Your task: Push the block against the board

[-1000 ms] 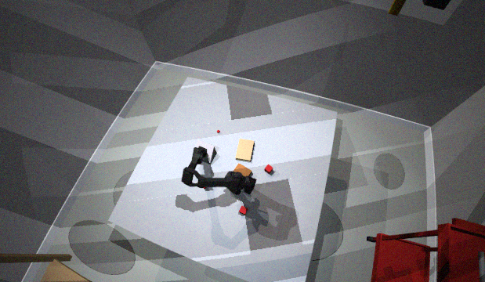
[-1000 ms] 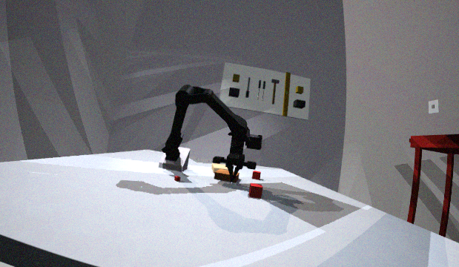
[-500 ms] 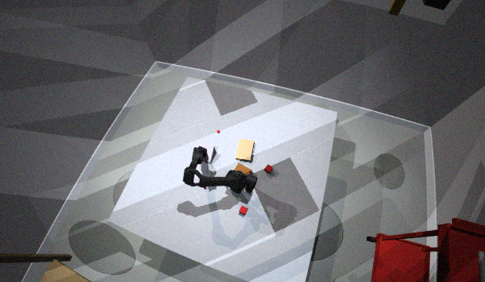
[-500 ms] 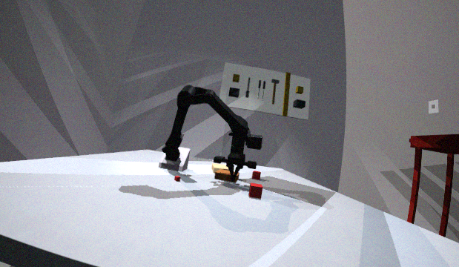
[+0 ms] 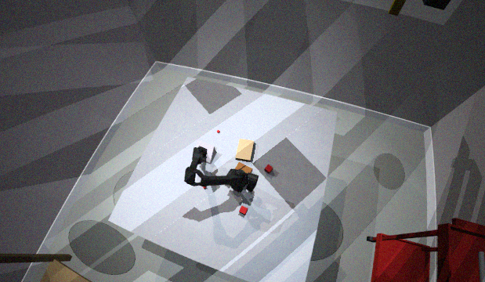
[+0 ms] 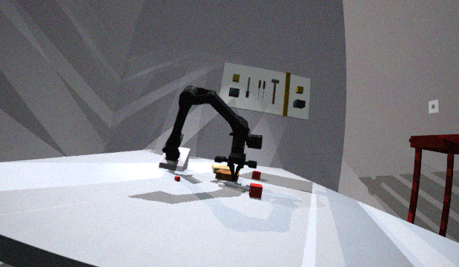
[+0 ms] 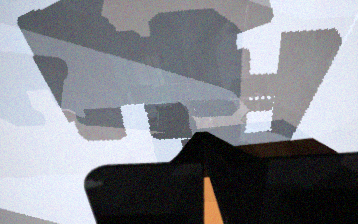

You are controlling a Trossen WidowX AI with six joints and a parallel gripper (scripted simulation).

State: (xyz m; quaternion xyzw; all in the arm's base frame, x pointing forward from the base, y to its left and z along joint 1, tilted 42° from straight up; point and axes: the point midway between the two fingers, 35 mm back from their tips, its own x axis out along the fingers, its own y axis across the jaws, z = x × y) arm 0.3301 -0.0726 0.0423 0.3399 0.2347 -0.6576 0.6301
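The orange square block is 30 mm behind my gripper tip, 70 mm to the left of it and 10 mm above it. Round my gripper tip: tan board (80 mm behind, 230 mm to the left, 10 mm above).
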